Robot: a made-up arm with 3 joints. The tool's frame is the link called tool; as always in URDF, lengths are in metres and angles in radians. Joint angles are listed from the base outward. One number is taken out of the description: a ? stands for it. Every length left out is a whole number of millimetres.
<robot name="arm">
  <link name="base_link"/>
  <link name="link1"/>
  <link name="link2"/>
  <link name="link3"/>
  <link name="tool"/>
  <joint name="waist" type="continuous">
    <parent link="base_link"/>
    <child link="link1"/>
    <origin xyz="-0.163 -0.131 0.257" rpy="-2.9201 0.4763 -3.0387"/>
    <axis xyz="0 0 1"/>
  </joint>
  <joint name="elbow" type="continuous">
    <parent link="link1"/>
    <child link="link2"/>
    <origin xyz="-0.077 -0.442 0" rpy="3.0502 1.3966 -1.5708"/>
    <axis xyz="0 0 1"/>
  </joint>
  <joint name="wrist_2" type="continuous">
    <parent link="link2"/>
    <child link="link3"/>
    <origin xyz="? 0.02 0" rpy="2.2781 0.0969 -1.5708"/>
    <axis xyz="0 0 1"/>
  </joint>
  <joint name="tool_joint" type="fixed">
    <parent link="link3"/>
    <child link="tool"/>
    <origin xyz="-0.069 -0.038 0" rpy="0.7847 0.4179 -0.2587"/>
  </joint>
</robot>
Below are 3 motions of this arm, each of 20 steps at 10 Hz.
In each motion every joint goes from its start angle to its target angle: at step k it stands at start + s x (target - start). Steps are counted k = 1, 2, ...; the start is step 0. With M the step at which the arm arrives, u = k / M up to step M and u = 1 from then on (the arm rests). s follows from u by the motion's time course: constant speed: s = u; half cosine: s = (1 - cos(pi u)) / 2; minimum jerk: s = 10 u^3 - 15 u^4 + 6 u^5.
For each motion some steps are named. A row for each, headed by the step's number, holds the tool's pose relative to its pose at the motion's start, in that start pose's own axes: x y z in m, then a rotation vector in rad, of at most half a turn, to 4 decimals.
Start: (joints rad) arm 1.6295 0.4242 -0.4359
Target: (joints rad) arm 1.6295 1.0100 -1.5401
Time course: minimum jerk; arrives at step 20
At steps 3, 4, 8, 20:
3: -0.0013 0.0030 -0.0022 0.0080 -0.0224 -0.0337
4: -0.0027 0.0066 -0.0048 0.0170 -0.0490 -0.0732
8: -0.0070 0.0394 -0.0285 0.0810 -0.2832 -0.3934
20: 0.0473 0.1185 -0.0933 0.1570 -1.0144 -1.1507

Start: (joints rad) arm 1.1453 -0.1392 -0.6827
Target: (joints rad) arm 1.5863 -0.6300 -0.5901
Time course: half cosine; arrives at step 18
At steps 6, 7, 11, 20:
6: 0.0425 0.0156 0.0055 -0.0341 0.1435 0.1363
7: 0.0567 0.0210 0.0061 -0.0431 0.1903 0.1781
11: 0.1208 0.0463 0.0021 -0.0715 0.4003 0.3517
20: 0.1853 0.0736 -0.0140 -0.0813 0.6121 0.5064

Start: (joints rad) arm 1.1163 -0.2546 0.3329
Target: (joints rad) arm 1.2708 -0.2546 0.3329
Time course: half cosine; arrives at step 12
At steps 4, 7, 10, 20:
4: 0.0158 -0.0020 0.0114 -0.0029 0.0371 0.0104
7: 0.0407 -0.0046 0.0275 -0.0072 0.0934 0.0262
10: 0.0612 -0.0064 0.0394 -0.0106 0.1384 0.0389
20: 0.0658 -0.0067 0.0419 -0.0114 0.1483 0.0417

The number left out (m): -0.114
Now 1 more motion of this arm.
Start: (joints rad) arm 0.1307 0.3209 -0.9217
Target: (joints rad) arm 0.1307 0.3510 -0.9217
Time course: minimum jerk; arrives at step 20
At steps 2, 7, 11, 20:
2: 0.0000 0.0000 0.0000 -0.0001 -0.0001 -0.0002
7: -0.0002 0.0010 -0.0005 -0.0029 -0.0035 -0.0055
11: -0.0006 0.0025 -0.0013 -0.0073 -0.0087 -0.0137
20: -0.0010 0.0042 -0.0022 -0.0124 -0.0147 -0.0232

